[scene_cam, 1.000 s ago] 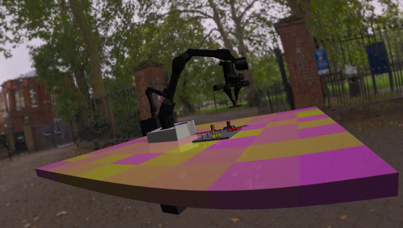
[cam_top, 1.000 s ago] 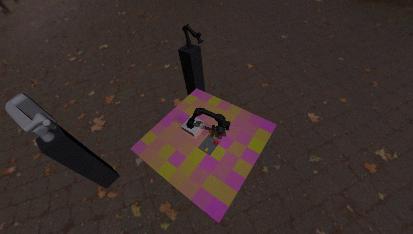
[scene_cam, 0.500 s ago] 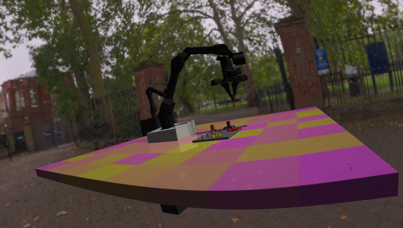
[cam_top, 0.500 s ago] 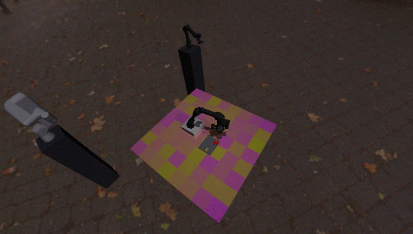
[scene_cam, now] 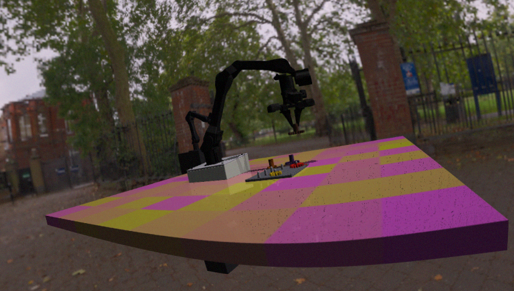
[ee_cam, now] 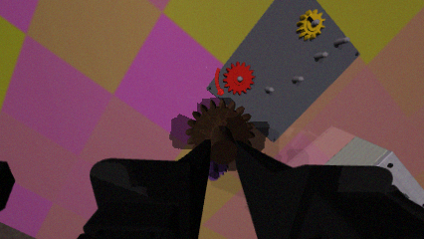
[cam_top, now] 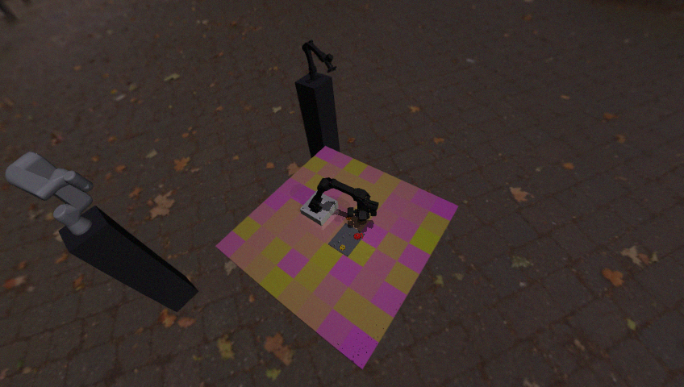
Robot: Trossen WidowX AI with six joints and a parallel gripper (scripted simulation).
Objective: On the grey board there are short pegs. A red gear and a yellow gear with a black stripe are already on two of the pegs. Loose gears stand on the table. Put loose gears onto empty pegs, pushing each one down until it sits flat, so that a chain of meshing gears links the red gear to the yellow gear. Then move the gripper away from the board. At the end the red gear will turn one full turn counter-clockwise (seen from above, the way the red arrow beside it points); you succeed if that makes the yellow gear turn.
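The red gear is 140 mm below my gripper tip and 60 mm to the right of it. Round my gripper tip: purple gear 140 mm below, 100 mm to the left, 80 mm behind; brown gear 10 mm below; red arrow 150 mm below, 40 mm to the right, 20 mm ahead.
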